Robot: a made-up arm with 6 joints.
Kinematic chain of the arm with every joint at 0, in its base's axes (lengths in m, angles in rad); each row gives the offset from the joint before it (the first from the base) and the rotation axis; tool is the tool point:
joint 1: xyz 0 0 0.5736 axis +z
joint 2: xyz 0.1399 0 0 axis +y
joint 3: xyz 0 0 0.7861 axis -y
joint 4: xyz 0 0 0.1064 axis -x
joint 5: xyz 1.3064 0 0 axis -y
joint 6: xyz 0.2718 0 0 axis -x
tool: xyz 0 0 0
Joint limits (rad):
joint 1: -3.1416..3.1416
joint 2: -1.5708..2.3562
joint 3: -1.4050..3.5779
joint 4: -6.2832..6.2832
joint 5: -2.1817..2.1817
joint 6: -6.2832..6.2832
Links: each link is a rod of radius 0.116 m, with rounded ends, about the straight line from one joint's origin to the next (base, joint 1, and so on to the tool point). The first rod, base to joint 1, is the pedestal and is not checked.
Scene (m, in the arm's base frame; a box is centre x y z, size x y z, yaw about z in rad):
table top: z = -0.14
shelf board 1: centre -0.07 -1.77 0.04 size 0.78 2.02 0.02 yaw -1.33
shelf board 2: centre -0.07 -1.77 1 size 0.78 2.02 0.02 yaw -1.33
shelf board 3: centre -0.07 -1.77 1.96 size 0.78 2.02 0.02 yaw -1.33
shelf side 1: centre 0.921 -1.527 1 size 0.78 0.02 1.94 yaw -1.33
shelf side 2: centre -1.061 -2.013 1 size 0.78 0.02 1.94 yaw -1.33
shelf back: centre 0.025 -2.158 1 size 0.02 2.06 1.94 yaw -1.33
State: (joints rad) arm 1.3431 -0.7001 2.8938 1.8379 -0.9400 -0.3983
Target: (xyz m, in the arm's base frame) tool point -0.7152 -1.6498 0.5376
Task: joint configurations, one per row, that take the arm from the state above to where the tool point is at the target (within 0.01 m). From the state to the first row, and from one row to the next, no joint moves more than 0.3 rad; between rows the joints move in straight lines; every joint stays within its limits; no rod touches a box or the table.
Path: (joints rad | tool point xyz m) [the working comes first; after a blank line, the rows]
Joints at the target: 1.0546 -0.7773 2.6688 1.8240 -0.8199 -0.3983
Straight joint move there: clear.

1: 1.0546 -0.7773 2.6688 1.8240 -0.8199 -0.3983 | -0.7151 -1.6498 0.5377

